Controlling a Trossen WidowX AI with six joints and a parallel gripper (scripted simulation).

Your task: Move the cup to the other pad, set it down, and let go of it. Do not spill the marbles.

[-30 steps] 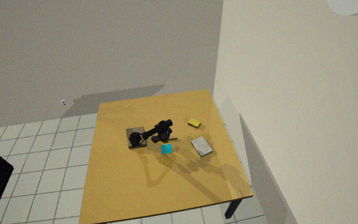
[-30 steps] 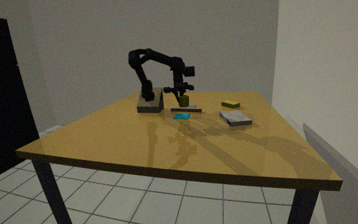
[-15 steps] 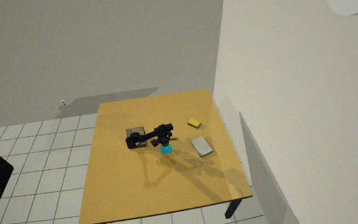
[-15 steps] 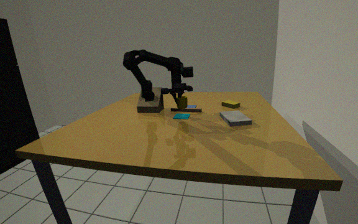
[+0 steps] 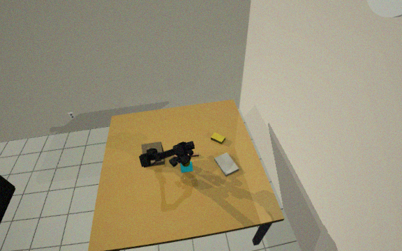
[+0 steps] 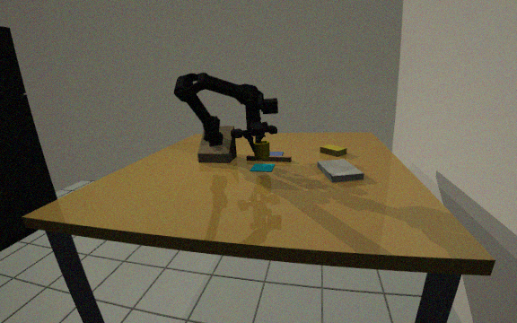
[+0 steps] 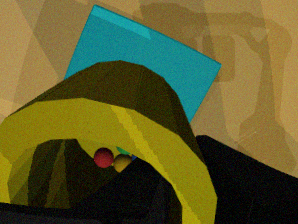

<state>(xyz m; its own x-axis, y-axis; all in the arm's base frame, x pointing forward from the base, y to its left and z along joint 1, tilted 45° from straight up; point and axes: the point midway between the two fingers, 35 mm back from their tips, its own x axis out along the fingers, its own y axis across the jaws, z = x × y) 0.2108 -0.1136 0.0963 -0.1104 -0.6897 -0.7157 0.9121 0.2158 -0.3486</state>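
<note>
Right now my gripper tip is 9 cm above the cyan pad, 3 cm short of it and 1 cm to the right of it. The rest, counted from my gripper tip: yellow cup: 2 cm ahead, 1 cm to the left; then grey flat box: 34 cm ahead, 7 cm to the right, 6 cm below; then thin bar: 11 cm to the left, 8 cm below, 5 cm ahead.
</note>
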